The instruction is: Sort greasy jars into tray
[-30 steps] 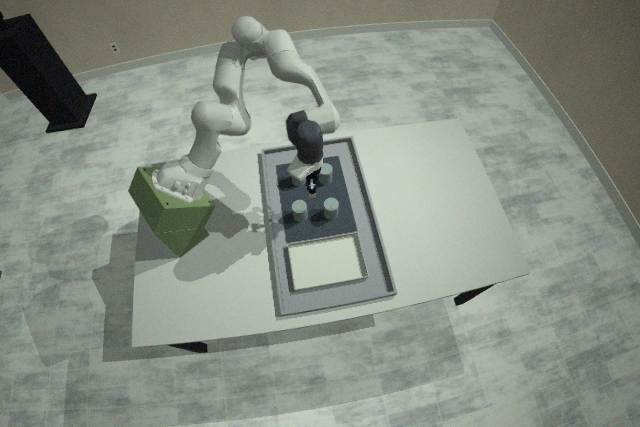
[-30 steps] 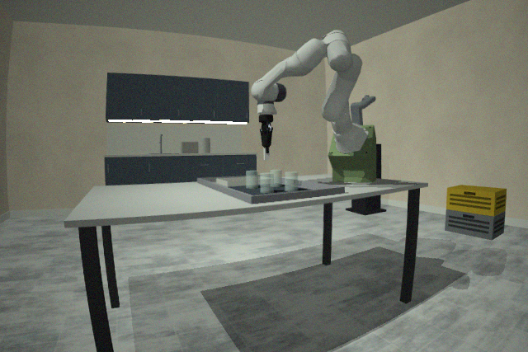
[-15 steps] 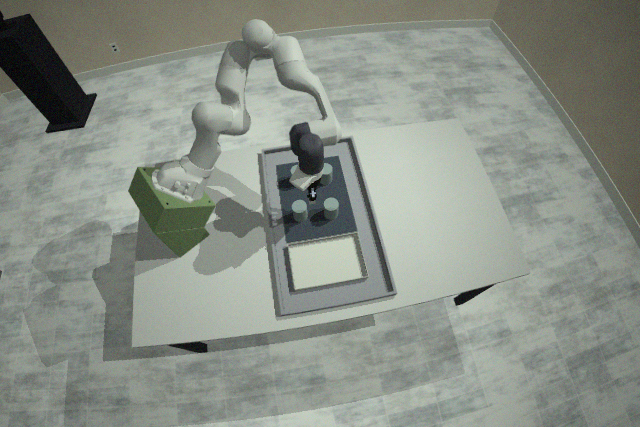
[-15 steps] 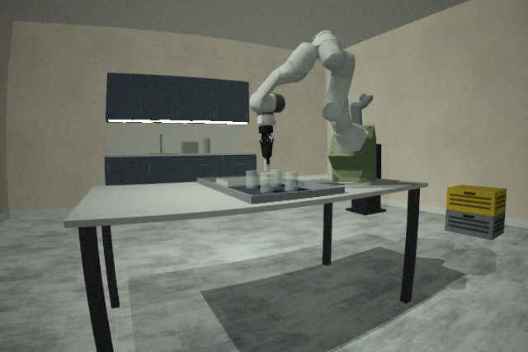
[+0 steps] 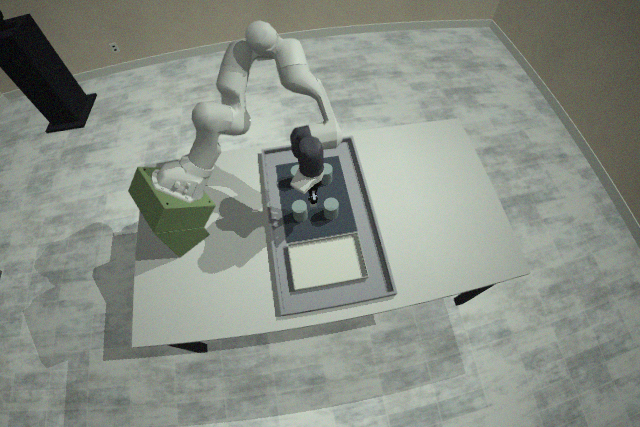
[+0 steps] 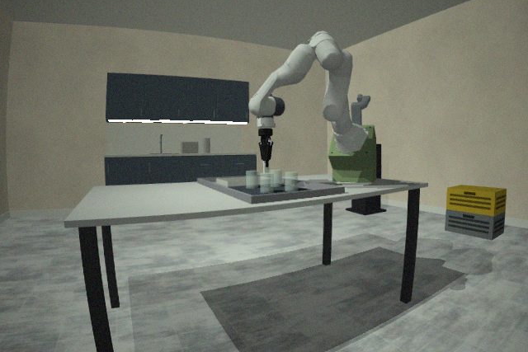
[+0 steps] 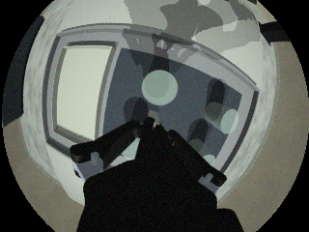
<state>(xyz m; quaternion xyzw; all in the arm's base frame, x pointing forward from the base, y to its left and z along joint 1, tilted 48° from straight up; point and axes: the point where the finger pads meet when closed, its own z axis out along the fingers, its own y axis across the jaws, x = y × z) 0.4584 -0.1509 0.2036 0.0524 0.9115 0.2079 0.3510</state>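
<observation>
The grey steel surround is 11 cm below my hand, 3 cm ahead of it and 2 cm to the right of it. From my hand the other things lie so: white tray (23 cm to the right, 10 cm below, 4 cm ahead); then dark drying mat (11 cm below, 9 cm to the left, 1 cm ahead).
</observation>
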